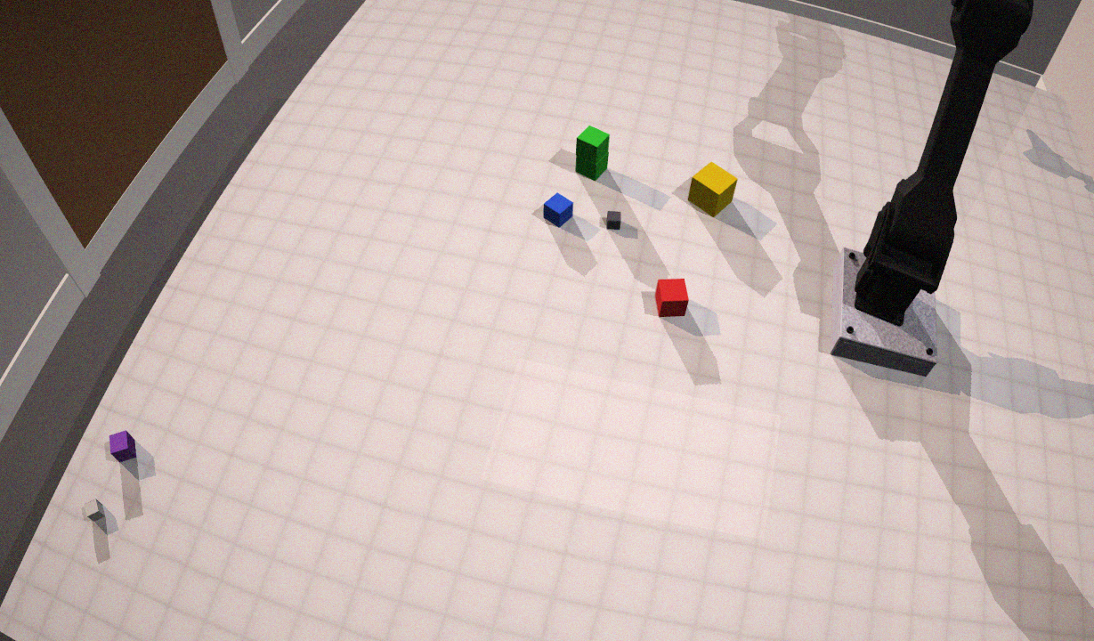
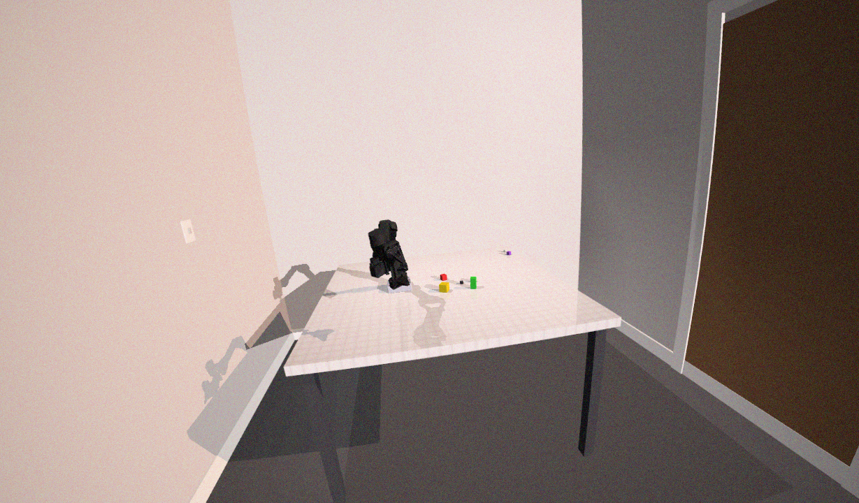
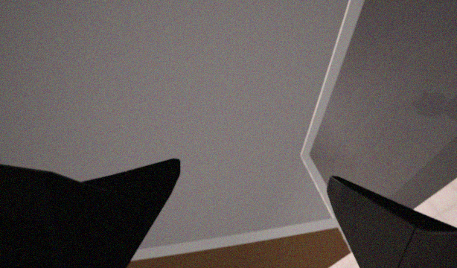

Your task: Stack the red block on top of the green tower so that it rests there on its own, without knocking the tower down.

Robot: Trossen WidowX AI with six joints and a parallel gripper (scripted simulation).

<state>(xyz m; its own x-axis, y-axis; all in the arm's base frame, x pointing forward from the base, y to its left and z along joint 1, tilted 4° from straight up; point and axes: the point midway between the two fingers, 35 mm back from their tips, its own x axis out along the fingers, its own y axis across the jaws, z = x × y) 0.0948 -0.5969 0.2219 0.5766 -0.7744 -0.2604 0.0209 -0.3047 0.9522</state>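
Right now the red block is 130 mm ahead of my gripper tip, 700 mm to the left of it and 270 mm below it. Also, from my gripper tip: blue block (300 mm ahead, 630 mm to the left, 270 mm below); yellow block (130 mm ahead, 520 mm to the left, 260 mm below); small dark cube (230 mm ahead, 610 mm to the left, 270 mm below).
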